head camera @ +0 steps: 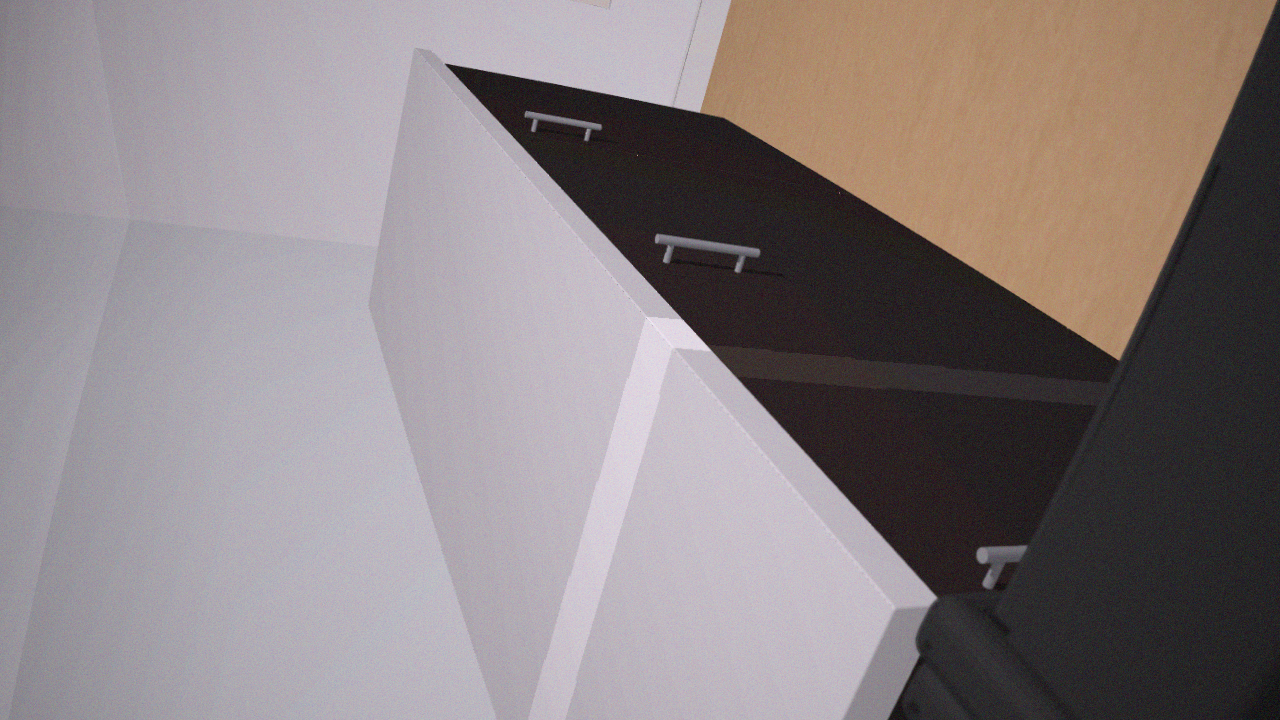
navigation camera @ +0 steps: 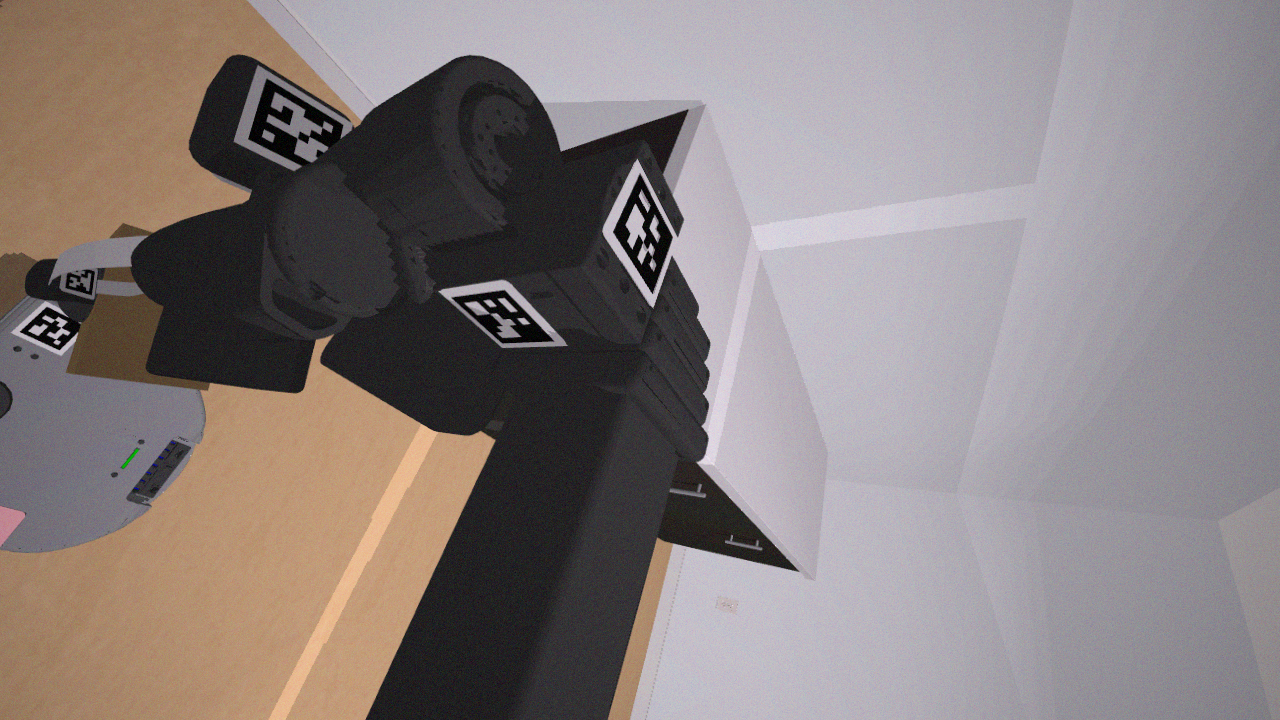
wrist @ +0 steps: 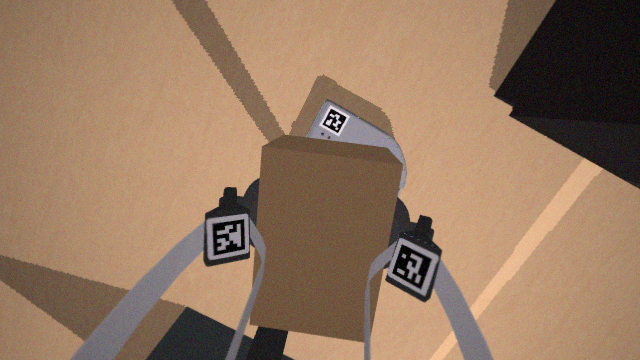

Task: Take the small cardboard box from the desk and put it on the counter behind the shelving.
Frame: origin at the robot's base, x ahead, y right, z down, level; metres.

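Seen in the pictures: gripper, fingertip midpoint: (navigation camera: 153, 308).
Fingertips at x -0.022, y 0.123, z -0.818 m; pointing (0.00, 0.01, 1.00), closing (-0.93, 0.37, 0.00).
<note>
A point is followed by its place in that frame.
The small cardboard box (navigation camera: 120, 344) {y 0.089, x -0.019, z -0.864 m} (wrist: 325, 245) is brown and sits between the fingers of my gripper (wrist: 326, 208) {y 0.123, x -0.022, z -0.818 m}, which is shut on it. It is held in the air above the wooden floor, near my base. In the navigation view the wrist hides part of the box and gripper. A white-topped counter with dark drawer fronts (head camera: 501, 268) (navigation camera: 778, 376) runs along the wall; the box is off to its side, not over its top. The desk and the shelving cannot be made out.
My dark arm (head camera: 1172, 385) {y 0.057, x -0.116, z -1.176 m} (navigation camera: 537, 537) {y 0.063, x -0.082, z -1.164 m} extends close by the counter edge. Silver handles (head camera: 707, 246) {y 0.343, x -1.021, z -0.745 m} stick out from the drawer fronts. My grey base (navigation camera: 89, 456) {y -0.016, x -0.145, z -0.159 m} (wrist: 360, 135) shows below the box. A dark block (wrist: 585, 85) stands at the upper right of the wrist view.
</note>
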